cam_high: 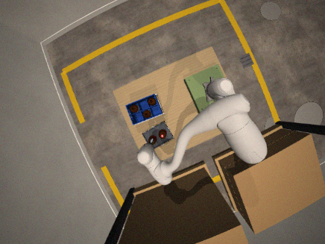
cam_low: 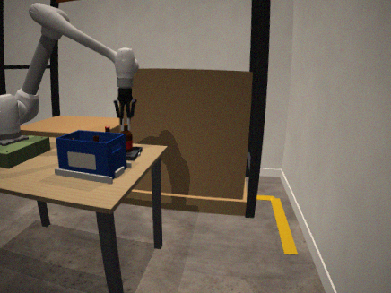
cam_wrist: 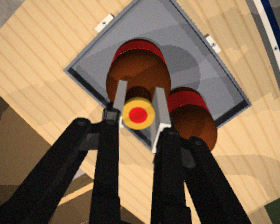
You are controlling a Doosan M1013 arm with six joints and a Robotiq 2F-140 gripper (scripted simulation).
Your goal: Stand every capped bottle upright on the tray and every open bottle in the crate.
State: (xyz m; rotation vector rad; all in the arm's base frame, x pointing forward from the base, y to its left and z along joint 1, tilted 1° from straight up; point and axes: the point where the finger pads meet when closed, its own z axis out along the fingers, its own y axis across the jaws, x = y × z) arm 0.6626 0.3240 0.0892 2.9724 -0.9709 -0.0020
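The brown capped bottle is 8 cm below my hand. Round my hand: grey tray (16 cm below, 5 cm behind, 2 cm to the right); then blue crate (29 cm to the right, 9 cm below); then uncapped bottle (32 cm to the right, 10 cm ahead, 9 cm below).
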